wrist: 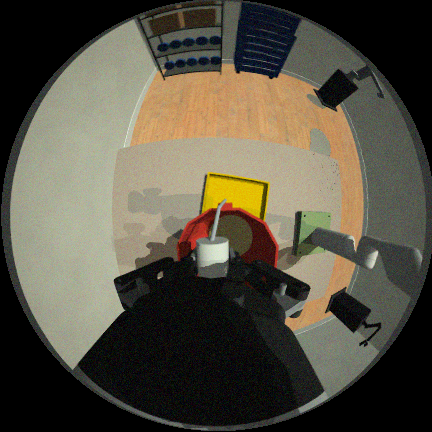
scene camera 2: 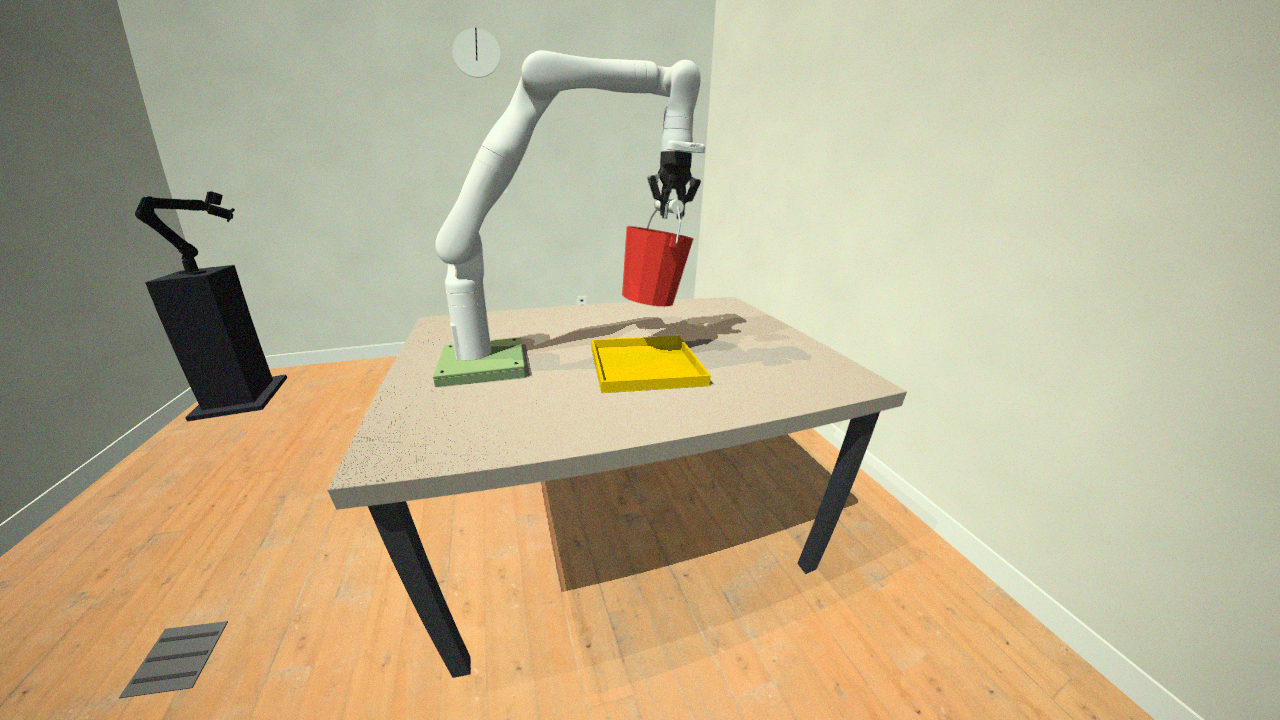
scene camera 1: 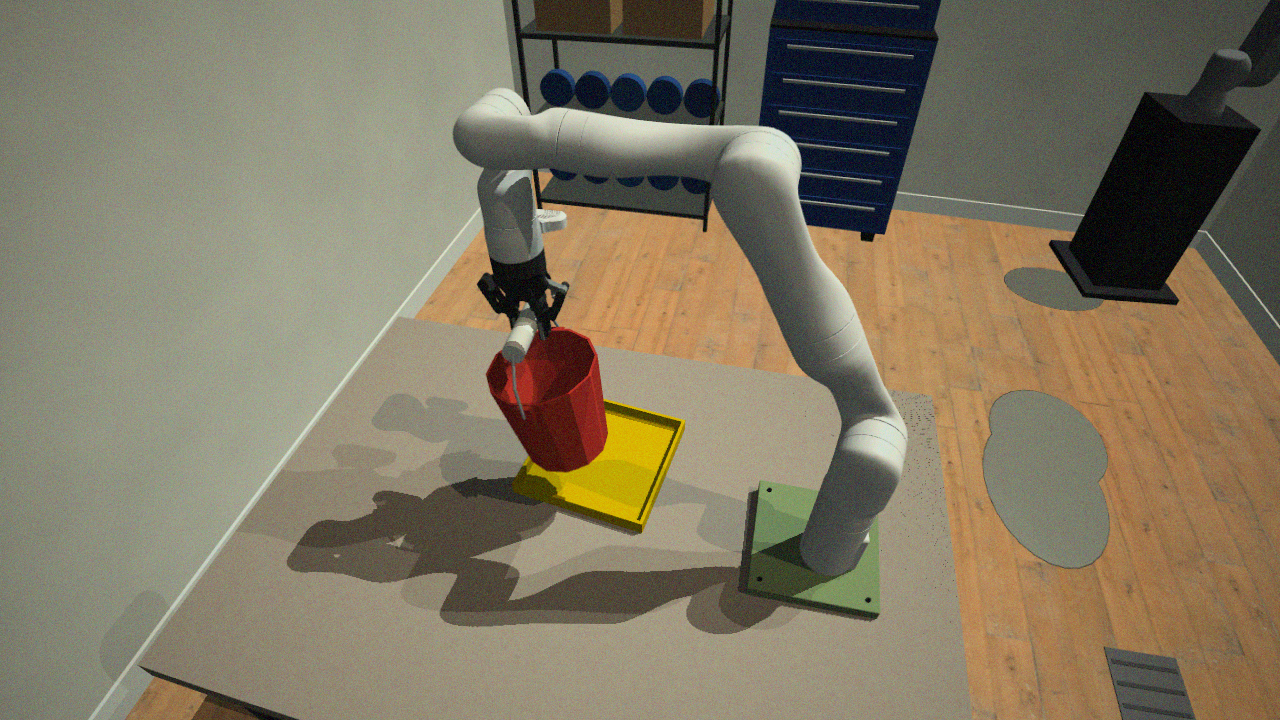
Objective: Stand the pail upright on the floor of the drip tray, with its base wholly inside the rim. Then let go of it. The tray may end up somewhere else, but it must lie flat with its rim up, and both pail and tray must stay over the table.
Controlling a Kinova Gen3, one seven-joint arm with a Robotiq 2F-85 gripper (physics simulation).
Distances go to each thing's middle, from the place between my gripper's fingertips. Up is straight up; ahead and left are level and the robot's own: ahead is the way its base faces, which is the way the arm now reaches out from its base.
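Labels:
I see the yellow drip tray (scene camera 1: 620, 486). The tray is 350 mm below my hand, 80 mm behind it and 50 mm to the right of it.

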